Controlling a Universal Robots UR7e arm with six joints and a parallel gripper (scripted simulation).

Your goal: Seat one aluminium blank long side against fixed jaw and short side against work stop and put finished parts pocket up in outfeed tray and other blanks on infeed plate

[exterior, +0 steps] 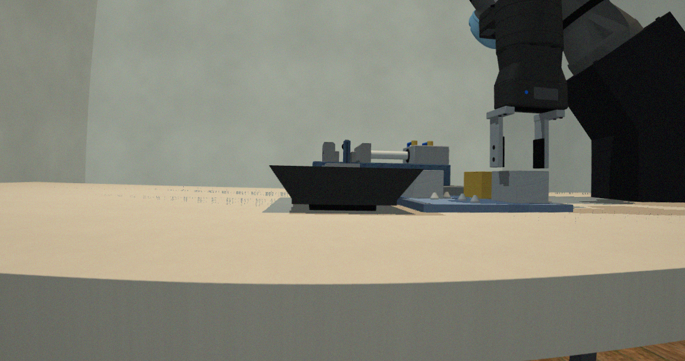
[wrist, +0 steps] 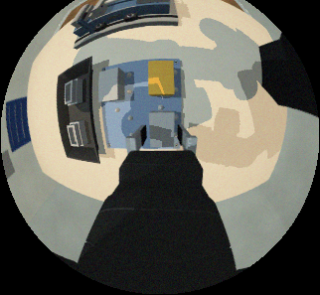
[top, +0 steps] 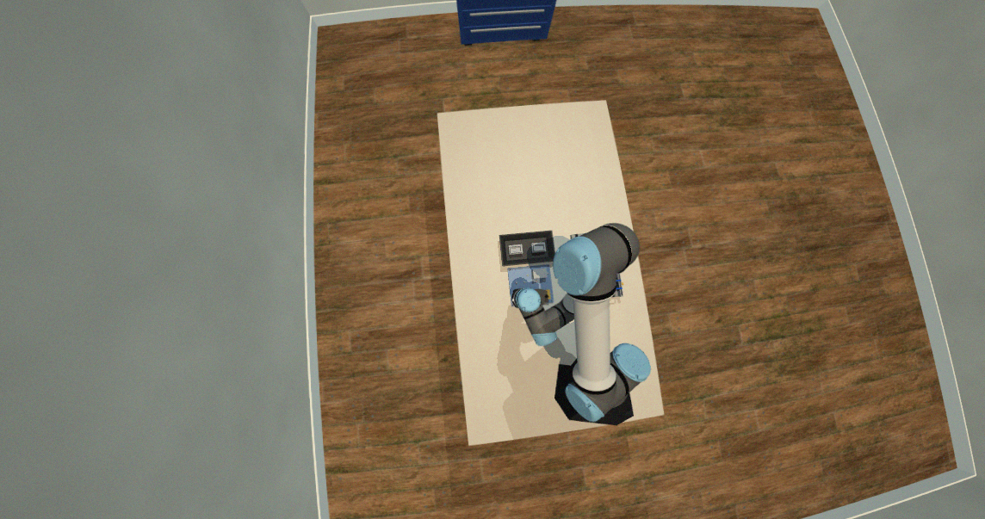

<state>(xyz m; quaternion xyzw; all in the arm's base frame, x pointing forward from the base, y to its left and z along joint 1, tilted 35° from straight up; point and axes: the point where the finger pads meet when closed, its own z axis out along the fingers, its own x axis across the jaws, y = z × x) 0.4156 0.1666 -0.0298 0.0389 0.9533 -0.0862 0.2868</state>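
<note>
The brass blank lies 1 cm behind my hand, 9 cm to the right of it and 4 cm below it. The rest, counted from my hand: hose end block: 4 cm behind, 34 cm to the right, 1 cm above; vise: 5 cm ahead, 36 cm to the right, 3 cm below.
</note>
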